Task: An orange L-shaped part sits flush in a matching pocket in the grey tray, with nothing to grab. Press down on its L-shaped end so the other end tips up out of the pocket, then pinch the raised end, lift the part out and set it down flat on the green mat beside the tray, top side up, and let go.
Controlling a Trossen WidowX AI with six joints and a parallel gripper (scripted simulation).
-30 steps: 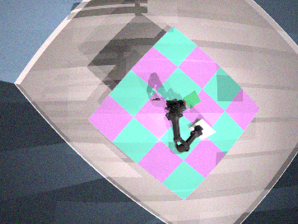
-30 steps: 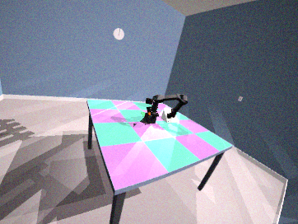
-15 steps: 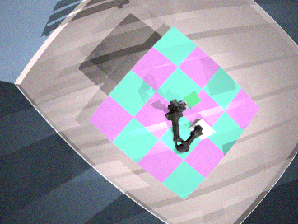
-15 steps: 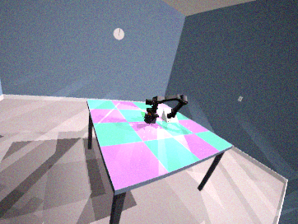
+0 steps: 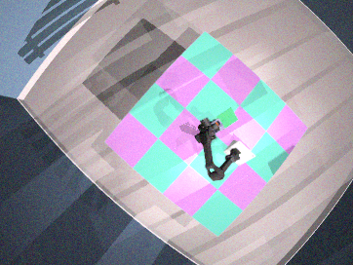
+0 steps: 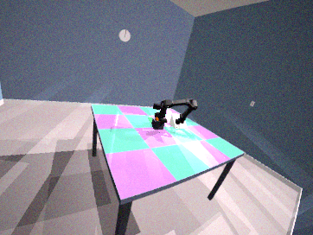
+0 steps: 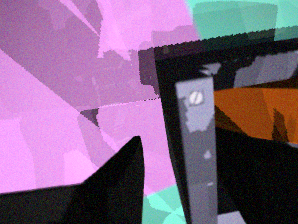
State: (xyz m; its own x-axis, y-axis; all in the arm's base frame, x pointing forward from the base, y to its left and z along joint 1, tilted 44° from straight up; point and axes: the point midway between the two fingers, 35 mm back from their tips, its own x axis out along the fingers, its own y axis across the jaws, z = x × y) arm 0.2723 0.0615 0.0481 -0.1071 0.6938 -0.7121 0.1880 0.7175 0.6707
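The orange L-shaped part is 50 mm to the right of my gripper tip, 10 mm below it and 10 mm behind it. The rest, counted from my gripper tip: green mat (230 mm to the right, 60 mm below, 40 mm behind).
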